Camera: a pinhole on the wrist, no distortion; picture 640 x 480 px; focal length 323.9 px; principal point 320.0 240.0 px. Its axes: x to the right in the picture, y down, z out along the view. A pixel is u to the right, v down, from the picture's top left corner.
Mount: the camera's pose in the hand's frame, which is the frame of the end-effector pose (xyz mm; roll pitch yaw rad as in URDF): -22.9 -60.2 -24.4 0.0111 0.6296 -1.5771
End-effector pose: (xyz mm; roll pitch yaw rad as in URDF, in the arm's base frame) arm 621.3 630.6 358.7 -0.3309 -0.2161 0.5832
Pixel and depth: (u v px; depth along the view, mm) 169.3 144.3 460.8
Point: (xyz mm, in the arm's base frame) 394.6 487.9 810.0
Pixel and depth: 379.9 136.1 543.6
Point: 542.7 196.2 787.5
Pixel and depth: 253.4 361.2 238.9
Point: 678.8 561.9 607.0
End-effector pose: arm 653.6 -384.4 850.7 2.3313 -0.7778 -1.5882
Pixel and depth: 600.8 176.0 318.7
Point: 923.5 -596.5 509.0
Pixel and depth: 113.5 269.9 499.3
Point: 304.2 -714.6 534.2
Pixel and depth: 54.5 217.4 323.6
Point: 390.6 -553.5 604.7
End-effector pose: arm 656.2 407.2 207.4 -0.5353 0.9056 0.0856
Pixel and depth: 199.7 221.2 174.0
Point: 784.0 401.9 351.7
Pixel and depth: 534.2 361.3 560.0
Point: 1226.1 -32.6 398.8
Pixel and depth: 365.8 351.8 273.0
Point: 927.3 301.0 326.9
